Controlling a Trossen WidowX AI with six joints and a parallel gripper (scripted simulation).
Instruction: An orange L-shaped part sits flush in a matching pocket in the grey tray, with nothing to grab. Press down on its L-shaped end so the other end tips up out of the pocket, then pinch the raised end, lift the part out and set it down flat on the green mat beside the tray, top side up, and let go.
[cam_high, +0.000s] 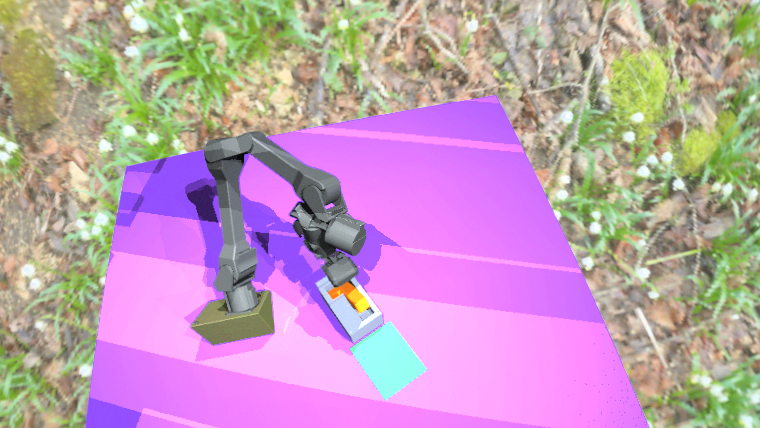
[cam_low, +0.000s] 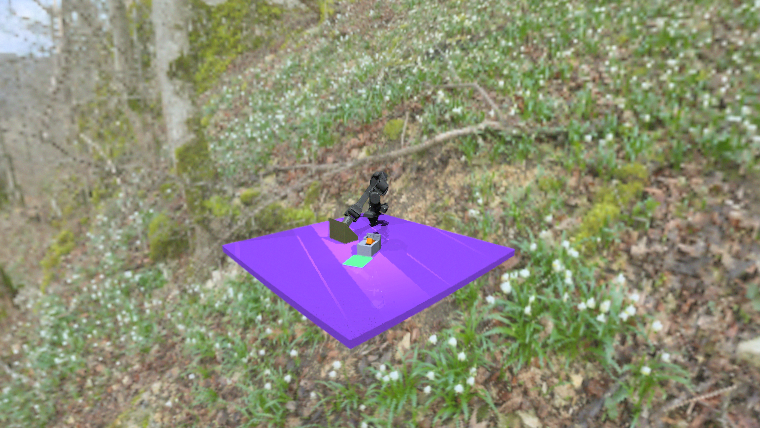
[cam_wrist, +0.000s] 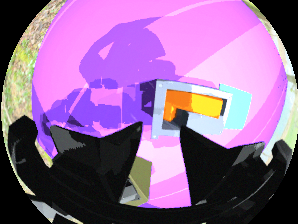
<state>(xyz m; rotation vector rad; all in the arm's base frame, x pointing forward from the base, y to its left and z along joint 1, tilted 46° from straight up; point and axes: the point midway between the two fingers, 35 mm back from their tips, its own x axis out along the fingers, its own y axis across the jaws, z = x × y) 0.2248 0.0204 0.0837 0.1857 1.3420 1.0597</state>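
Right now the orange L-shaped part is 2 cm ahead of my gripper tip, 4 cm to the right of it and 10 cm below it. The rest, counted from my gripper tip: green mat: 11 cm ahead, 19 cm to the right, 16 cm below.
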